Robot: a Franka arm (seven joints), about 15 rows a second.
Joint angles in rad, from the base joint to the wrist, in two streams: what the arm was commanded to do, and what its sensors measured. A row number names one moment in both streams.
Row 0, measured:
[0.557, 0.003, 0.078, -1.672, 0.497, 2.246, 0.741]
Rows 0 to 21, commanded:
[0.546, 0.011, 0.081, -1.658, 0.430, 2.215, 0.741]
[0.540, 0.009, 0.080, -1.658, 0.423, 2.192, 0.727]
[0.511, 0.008, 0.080, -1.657, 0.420, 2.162, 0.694]
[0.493, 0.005, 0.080, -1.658, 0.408, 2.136, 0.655]
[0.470, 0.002, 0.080, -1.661, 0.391, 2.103, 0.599]
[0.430, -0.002, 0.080, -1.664, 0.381, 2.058, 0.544]
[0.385, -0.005, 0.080, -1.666, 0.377, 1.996, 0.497]
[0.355, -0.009, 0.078, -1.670, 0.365, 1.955, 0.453]
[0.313, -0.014, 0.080, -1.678, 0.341, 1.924, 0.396]
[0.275, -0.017, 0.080, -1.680, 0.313, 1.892, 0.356]
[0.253, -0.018, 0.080, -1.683, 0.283, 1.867, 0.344]
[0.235, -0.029, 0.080, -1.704, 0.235, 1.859, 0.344]
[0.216, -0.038, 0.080, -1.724, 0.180, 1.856, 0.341]
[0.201, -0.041, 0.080, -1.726, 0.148, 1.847, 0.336]
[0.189, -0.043, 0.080, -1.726, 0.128, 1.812, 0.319]
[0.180, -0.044, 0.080, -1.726, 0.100, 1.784, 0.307]
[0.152, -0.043, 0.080, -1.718, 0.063, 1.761, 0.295]
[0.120, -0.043, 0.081, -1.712, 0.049, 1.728, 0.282]
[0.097, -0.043, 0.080, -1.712, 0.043, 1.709, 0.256]
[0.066, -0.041, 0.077, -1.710, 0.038, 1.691, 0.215]
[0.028, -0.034, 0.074, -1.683, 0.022, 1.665, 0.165]
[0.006, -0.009, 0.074, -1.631, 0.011, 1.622, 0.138]
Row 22, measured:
[0.063, -0.025, 0.064, -1.687, 0.038, 1.683, 0.206]
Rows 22 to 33, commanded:
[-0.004, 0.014, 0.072, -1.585, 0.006, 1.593, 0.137]
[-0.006, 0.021, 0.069, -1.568, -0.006, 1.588, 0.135]
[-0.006, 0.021, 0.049, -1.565, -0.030, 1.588, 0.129]
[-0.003, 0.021, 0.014, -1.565, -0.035, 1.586, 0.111]
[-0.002, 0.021, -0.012, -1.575, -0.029, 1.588, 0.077]
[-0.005, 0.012, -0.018, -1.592, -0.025, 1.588, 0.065]
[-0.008, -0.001, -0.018, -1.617, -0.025, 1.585, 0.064]
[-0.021, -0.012, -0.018, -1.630, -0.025, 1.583, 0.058]
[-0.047, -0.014, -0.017, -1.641, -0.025, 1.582, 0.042]
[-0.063, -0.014, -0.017, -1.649, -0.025, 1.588, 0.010]
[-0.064, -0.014, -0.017, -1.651, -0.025, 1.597, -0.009]
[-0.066, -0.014, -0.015, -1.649, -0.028, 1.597, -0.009]
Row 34, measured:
[-0.046, 0.005, -0.027, -1.625, -0.015, 1.588, 0.025]
